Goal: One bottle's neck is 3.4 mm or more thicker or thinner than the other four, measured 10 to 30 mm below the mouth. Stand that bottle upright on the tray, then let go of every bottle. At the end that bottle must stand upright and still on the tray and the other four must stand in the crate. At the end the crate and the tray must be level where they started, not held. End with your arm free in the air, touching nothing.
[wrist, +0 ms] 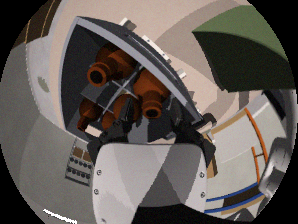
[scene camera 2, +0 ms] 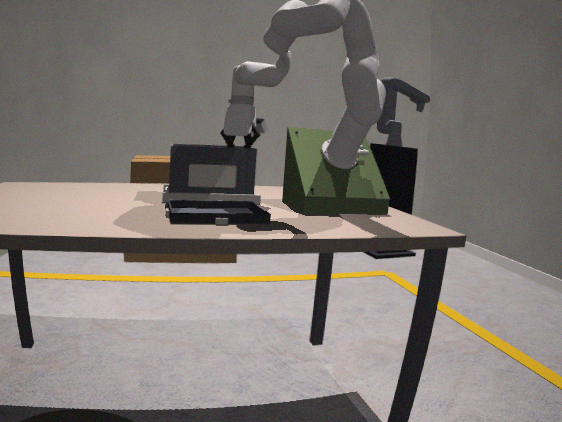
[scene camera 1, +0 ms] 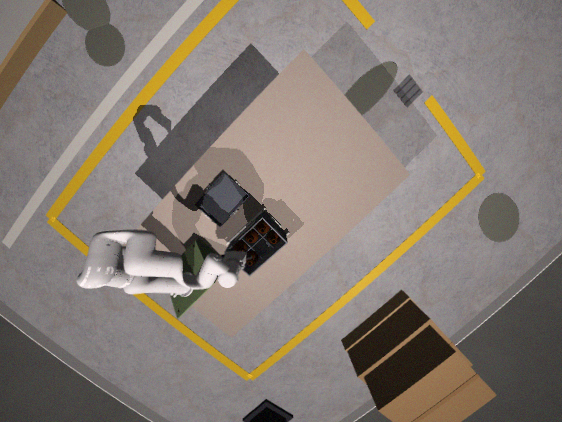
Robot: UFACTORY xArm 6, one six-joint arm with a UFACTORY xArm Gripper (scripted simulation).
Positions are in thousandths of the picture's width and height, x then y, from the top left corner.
dark crate: wrist 273, 203; scene camera 2 387, 402; scene camera 1 465, 586
